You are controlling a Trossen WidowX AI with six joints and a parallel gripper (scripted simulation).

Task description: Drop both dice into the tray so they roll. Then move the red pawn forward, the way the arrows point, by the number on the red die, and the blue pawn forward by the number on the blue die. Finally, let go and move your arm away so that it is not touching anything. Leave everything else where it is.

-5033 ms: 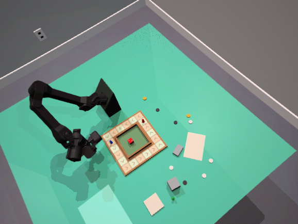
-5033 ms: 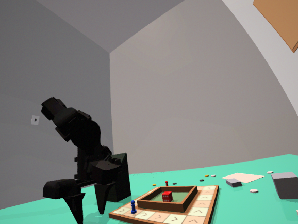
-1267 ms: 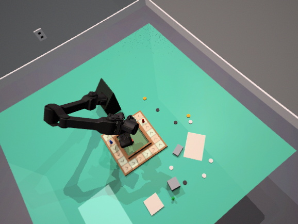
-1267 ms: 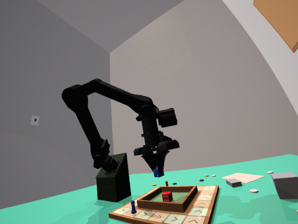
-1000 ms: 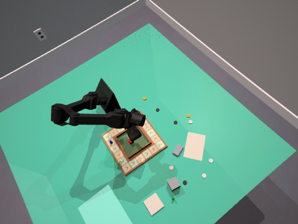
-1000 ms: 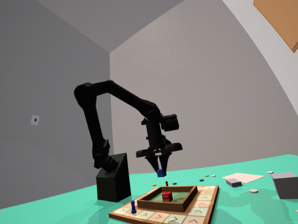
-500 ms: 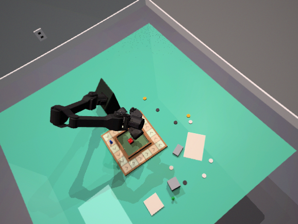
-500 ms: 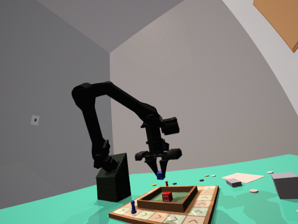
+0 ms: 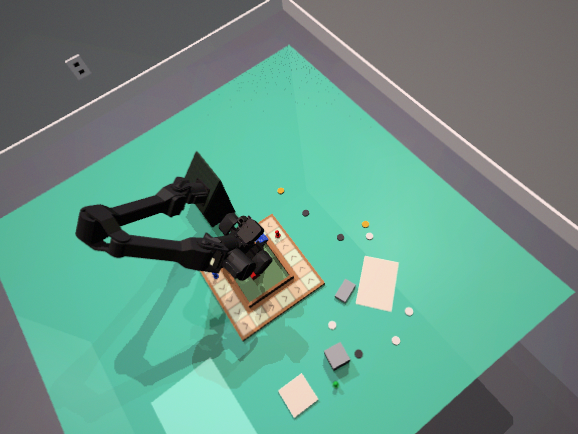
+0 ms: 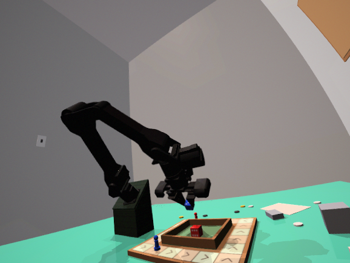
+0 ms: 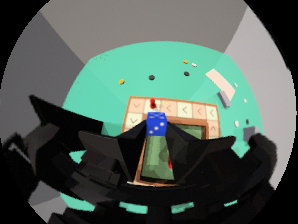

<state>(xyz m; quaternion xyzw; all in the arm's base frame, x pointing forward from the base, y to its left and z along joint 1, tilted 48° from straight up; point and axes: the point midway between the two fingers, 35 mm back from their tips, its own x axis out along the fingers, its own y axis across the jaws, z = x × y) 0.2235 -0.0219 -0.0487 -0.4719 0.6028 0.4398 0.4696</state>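
The red pawn is 10 mm behind my gripper tip, 60 mm to the left of it and 50 mm below it. The rest, counted from my gripper tip: green piece (420 mm ahead, 110 mm to the right, 70 mm below); then green tray floor (40 mm ahead, 60 mm to the right, 80 mm below); then blue pawn (30 mm behind, 170 mm to the right, 50 mm below).
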